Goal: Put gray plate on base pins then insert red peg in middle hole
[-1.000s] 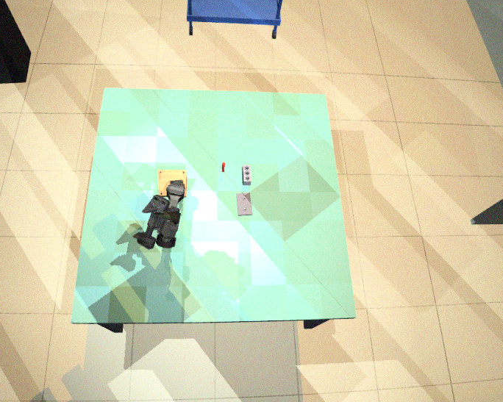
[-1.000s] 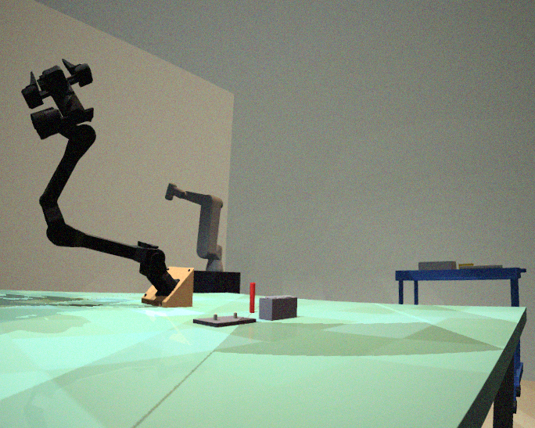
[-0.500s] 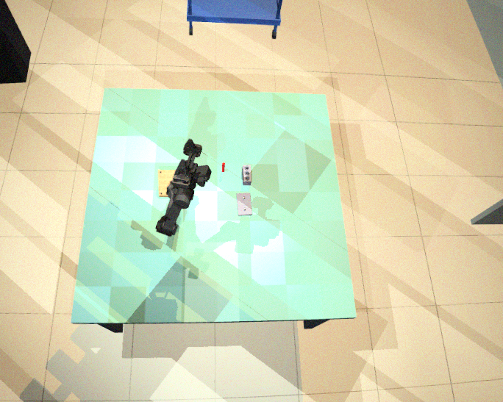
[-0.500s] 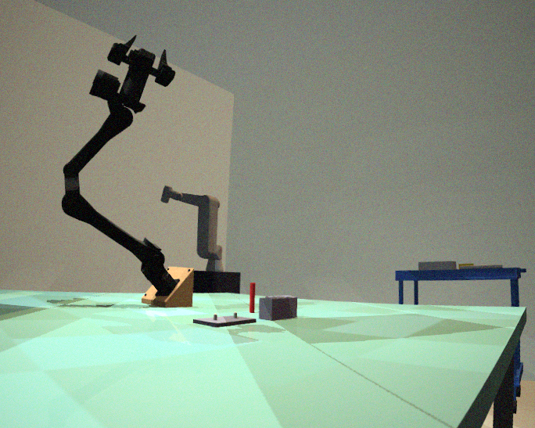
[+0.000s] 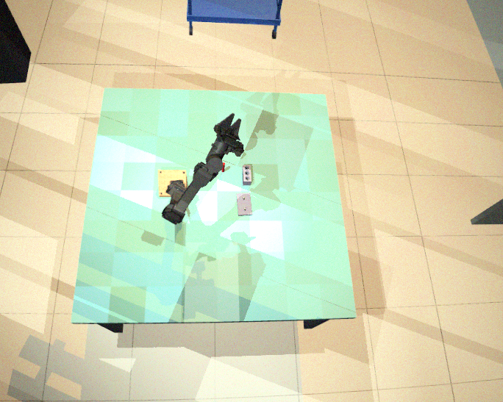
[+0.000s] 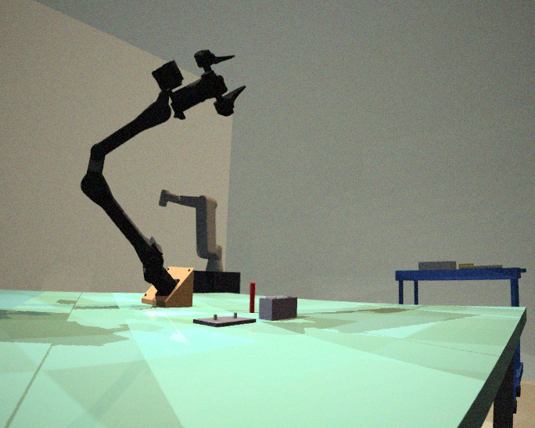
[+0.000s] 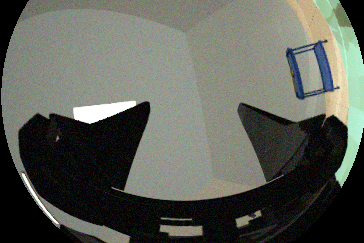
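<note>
Now: gripper tip 620 mm above the gray plate, 100 mm short of it and 70 mm to the right of it. Round my gripper tip: red peg 610 mm below, 110 mm to the left, 20 mm behind; then base 640 mm below, 90 mm to the right, 70 mm ahead.
</note>
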